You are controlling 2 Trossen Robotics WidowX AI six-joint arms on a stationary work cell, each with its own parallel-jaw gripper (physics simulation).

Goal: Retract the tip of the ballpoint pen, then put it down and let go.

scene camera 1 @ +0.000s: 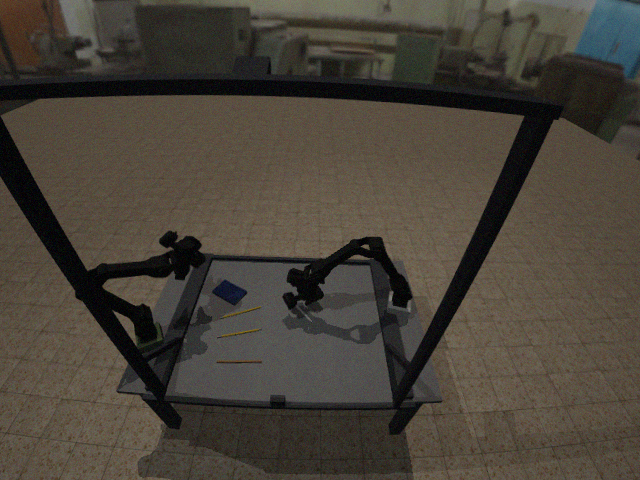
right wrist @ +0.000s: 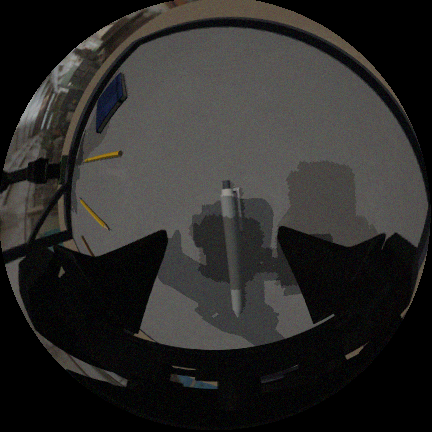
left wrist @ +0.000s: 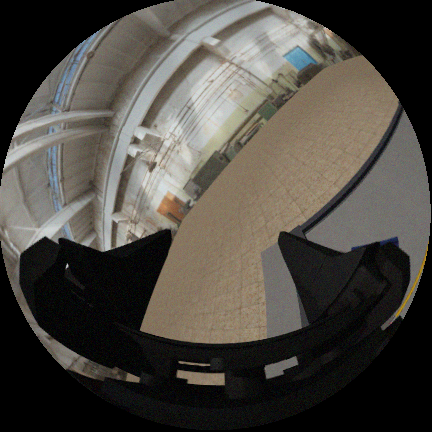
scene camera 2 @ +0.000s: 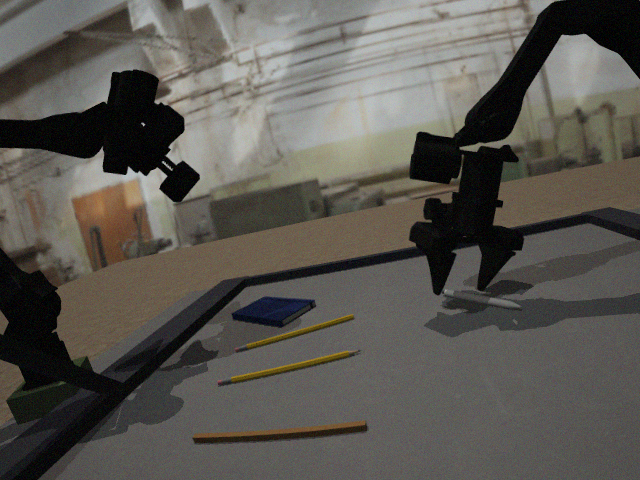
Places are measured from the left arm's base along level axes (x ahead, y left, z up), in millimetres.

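Pixels of known places: left gripper, fingertip midpoint: [left wrist: 226, 236] [scene camera 2: 164, 162]; right gripper, fingertip midpoint: [scene camera 1: 297, 306] [right wrist: 223, 234] [scene camera 2: 459, 292]; left arm's base at its link origin: [scene camera 1: 148, 334] [right wrist: 59, 170]; right arm's base at its link origin: [scene camera 1: 399, 301].
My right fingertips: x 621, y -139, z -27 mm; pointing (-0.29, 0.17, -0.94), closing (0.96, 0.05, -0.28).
Ahead of a thing's pixels: the offset from my right fingertips to its top centre.
The white-grey ballpoint pen @(0 mm up, 11 mm ahead, 32 mm right) [scene camera 1: 307, 313] [scene camera 2: 483, 299] [right wrist: 231, 245] lies on the grey table. In the right wrist view its dark push button and clip are at the upper end and its tapered tip points down the picture; whether the point sticks out is too small to tell. My right gripper [scene camera 2: 460, 291] [right wrist: 223, 234] is open and empty, pointing down low over the pen, with the pen's barrel between the spread fingers' lines, untouched as far as I can see. My left gripper [left wrist: 226, 236] is open and empty, raised high near the table's left edge.
A blue notebook @(1 mm down, 240 mm back, 236 mm left) [scene camera 1: 229, 291] [scene camera 2: 273, 311] [right wrist: 111, 103], two yellow pencils @(6 mm down, 237 mm back, 99 mm left) [scene camera 1: 240, 312] @(4 mm down, 275 mm back, 1 mm right) [scene camera 1: 239, 333] [scene camera 2: 294, 333] [scene camera 2: 289, 367] and an orange-brown stick @(6 mm down, 326 mm back, 123 mm right) [scene camera 1: 238, 361] [scene camera 2: 280, 432] lie left of the pen in the scene views. A dark frame [scene camera 1: 488, 232] stands around the table.
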